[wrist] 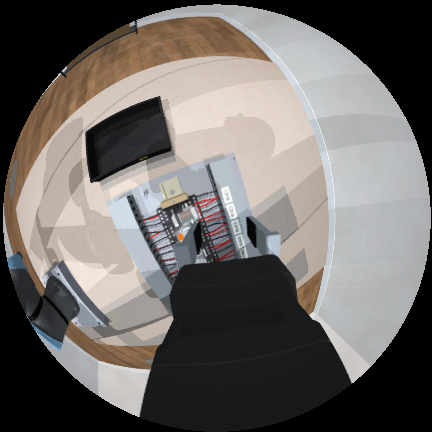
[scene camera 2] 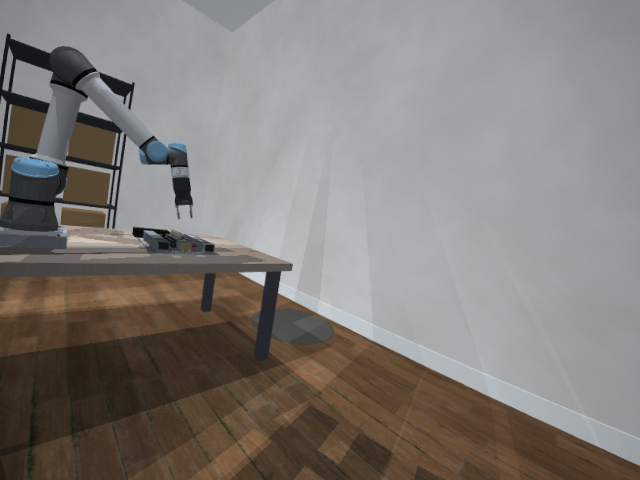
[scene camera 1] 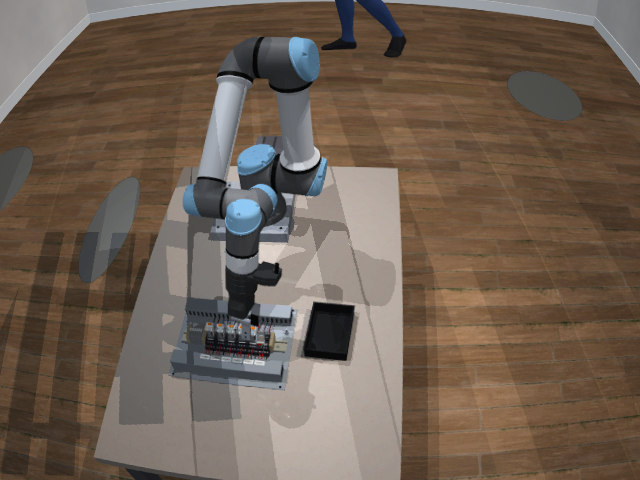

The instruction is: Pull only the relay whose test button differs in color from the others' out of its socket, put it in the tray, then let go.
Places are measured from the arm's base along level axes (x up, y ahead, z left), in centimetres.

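Where they show: gripper, fingertip midpoint: (wrist: pixel 223 228) (scene camera 2: pixel 185 218) (scene camera 1: pixel 250 331); arm's base, origin of the base link: (wrist: pixel 63 294) (scene camera 2: pixel 29 227).
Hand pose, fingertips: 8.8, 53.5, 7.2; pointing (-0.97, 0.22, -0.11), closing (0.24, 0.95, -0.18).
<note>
Each offset is from my fingertips to the top centre of the thing, as dx, dy, dz. "spot": to the spot under its first point.
My gripper (scene camera 1: pixel 250 325) (scene camera 2: pixel 185 217) (wrist: pixel 223 228) is open and empty, pointing down above the relay panel (scene camera 1: pixel 227 367) (wrist: pixel 240 175). Several relays stand in a row of sockets; those to the left in scene camera 1 have orange test buttons. The end relay {-6.7, -3.5, +1.0} (scene camera 1: pixel 261 335) (wrist: pixel 186 215), nearest the tray, shows no orange button; its button colour is too small to tell. In the wrist view one orange button {-5.7, -5.3, -1.2} (wrist: pixel 180 237) shows beside the left finger, and the fingers hide part of the row. The black tray {-9.2, -10.1, +18.3} (scene camera 1: pixel 325 354) (wrist: pixel 130 163) lies beside the panel, empty.
Grey wire ducts run along both long sides of the relay row, the front one {-8.4, +4.7, -7.4} (scene camera 1: pixel 227 364) bearing no relays. White labels {spot: -8.4, +3.9, -4.1} (wrist: pixel 236 226) and red and black wires lie beside the sockets. The robot's base plate (scene camera 1: pixel 250 236) stands at the table's back.
</note>
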